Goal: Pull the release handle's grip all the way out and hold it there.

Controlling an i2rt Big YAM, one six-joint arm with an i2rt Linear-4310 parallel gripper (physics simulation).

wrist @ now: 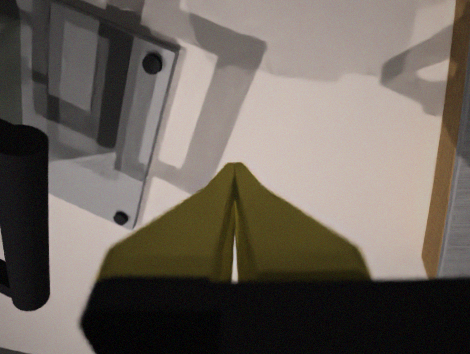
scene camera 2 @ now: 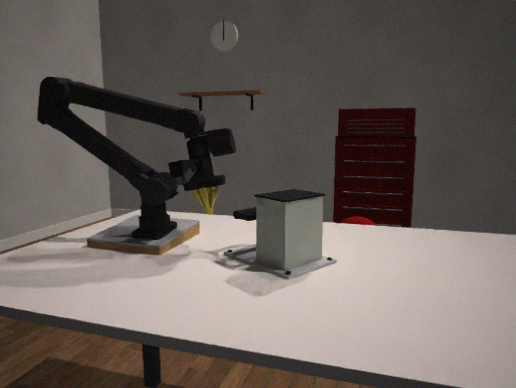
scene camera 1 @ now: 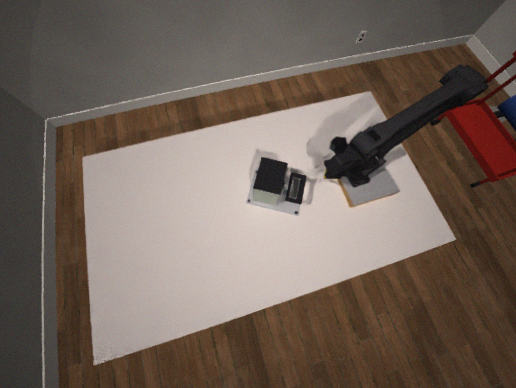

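The release handle's black grip (scene camera 1: 294, 201) (scene camera 2: 244, 214) (wrist: 30, 215) is a rectangular frame beside the pale green box (scene camera 1: 268, 194) (scene camera 2: 303, 230) with a black lid. In the wrist view part of the grip shows at the left edge. The box stands on a grey base plate (scene camera 1: 275, 207) (scene camera 2: 310, 266) (wrist: 100, 185). My gripper (scene camera 1: 325, 174) (scene camera 2: 210, 212) (wrist: 234, 176) is shut with its yellow fingertips together and nothing between them. It is above the table, apart from the grip, on the side toward the arm's base.
The arm's base stands on a grey-topped wooden board (scene camera 1: 375, 195) (scene camera 2: 181, 237) (wrist: 440, 200). Dark bolts sit at the base plate's corners. A red tool cabinet (scene camera 2: 375, 170) stands behind the table. A wall shelf (scene camera 2: 222, 93) and a round clock (scene camera 2: 224, 36) are on the back wall.
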